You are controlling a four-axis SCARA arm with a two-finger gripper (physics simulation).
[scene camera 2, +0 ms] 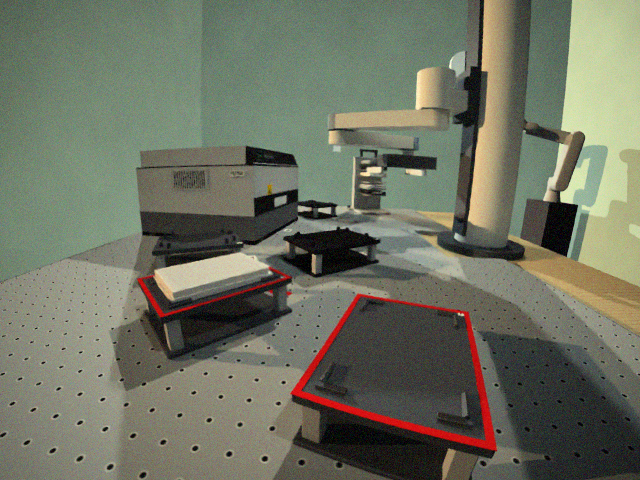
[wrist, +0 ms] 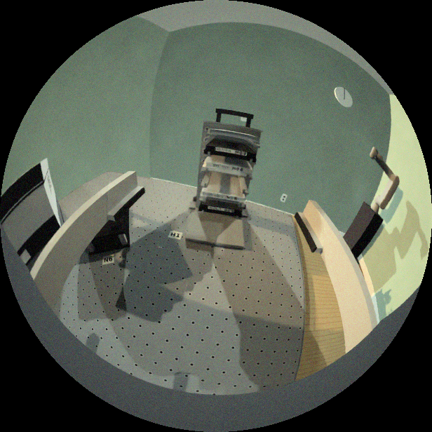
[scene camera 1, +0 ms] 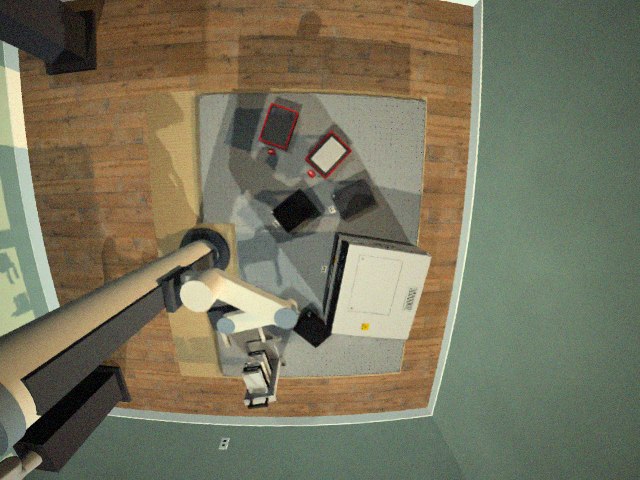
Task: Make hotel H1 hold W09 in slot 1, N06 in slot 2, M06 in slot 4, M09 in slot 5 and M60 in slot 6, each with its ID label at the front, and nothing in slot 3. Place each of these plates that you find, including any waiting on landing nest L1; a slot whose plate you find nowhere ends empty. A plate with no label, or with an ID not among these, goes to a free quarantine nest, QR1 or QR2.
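Places are measured from the arm's base along level axes (x ahead, y left, z up), in centimetres.
Where they show: gripper, fingertip midpoint: (scene camera 2: 388, 170) (scene camera 1: 245, 343); arm's base, origin of the base link: (scene camera 2: 478, 247) (scene camera 1: 205, 253).
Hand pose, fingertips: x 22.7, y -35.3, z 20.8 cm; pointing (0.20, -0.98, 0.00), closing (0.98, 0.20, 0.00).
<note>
Each offset is from my fingertips to the top centre of the thing.
Hotel H1 (scene camera 1: 277, 369) (scene camera 2: 356, 186) (wrist: 215, 231) stands at the bench edge, with its open front facing the wrist camera. In the wrist view, a clear-looking plate (wrist: 232, 134) is at the top. Below are a dark plate (wrist: 231, 151), its label perhaps M09, and a white plate (wrist: 227, 166), its label ending in 06. A clear plate (wrist: 222, 198) with a dark labelled edge is low down; slot numbers and exact IDs are unclear. My gripper (scene camera 1: 244, 339) (scene camera 2: 397, 172) (wrist: 222, 191) is open and empty, short of the hotel's front. A white plate {dx +35.9, dy +80.3, dz -13.1 cm} (scene camera 1: 328, 152) (scene camera 2: 211, 276) lies on a red-edged quarantine nest.
The other red-edged nest {dx +14.8, dy +92.0, dz -14.2 cm} (scene camera 1: 279, 126) (scene camera 2: 398, 356) holds no plate. Landing nest L1 {dx +47.6, dy +61.5, dz -13.6 cm} (scene camera 1: 354, 198) (scene camera 2: 196, 246) is bare. A black nest {dx +21.1, dy +56.1, dz -13.6 cm} (scene camera 1: 297, 210) (scene camera 2: 330, 240) stands mid-bench; another {dx +29.7, dy -3.4, dz -14.0 cm} (scene camera 1: 312, 328) (scene camera 2: 316, 205) (wrist: 112, 232) is left of H1. The large instrument {dx +56.1, dy +24.9, dz +4.8 cm} (scene camera 1: 379, 289) (scene camera 2: 201, 191) stands beside them.
</note>
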